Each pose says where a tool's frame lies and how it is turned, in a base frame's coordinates. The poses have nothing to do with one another.
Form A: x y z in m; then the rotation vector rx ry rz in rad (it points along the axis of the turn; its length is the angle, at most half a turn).
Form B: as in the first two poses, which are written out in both.
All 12 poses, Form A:
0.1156 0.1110 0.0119 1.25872 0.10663 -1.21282
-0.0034 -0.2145 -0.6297 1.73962 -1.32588 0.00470
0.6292 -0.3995 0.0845 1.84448 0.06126 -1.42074
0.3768 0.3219 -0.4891 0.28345 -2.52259 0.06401
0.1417 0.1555 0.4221 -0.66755 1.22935 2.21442
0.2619 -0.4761 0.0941 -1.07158 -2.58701 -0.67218
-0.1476 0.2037 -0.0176 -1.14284 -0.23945 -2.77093
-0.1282 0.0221 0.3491 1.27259 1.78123 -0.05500
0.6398 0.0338 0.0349 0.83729 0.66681 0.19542
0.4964 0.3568 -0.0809 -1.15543 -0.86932 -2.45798
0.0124 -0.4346 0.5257 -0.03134 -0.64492 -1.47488
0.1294 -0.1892 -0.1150 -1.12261 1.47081 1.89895
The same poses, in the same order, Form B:
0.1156 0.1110 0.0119 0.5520 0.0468 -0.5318 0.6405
-0.0034 -0.2145 -0.6297 0.7065 -0.5385 0.0019 0.4592
0.6292 -0.3995 0.0845 0.7275 0.0242 -0.5604 0.3952
0.3768 0.3219 -0.4891 0.1066 -0.9487 0.0241 0.2966
0.1417 0.1555 0.4221 -0.2462 0.4534 0.8168 0.2582
0.2619 -0.4761 0.0941 -0.3689 -0.8907 -0.2314 0.1306
-0.1476 0.2037 -0.0176 -0.3792 -0.0795 -0.9194 0.0673
-0.1282 0.0221 0.3491 0.5166 0.7230 -0.0223 0.4581
0.6398 0.0338 0.0349 0.3983 0.3172 0.0930 0.8556
0.4964 0.3568 -0.0809 -0.4009 -0.3016 -0.8529 0.1444
0.0124 -0.4346 0.5257 -0.0140 -0.2887 -0.6603 0.6931
0.1294 -0.1892 -0.1150 -0.4108 0.5382 0.6948 0.2427

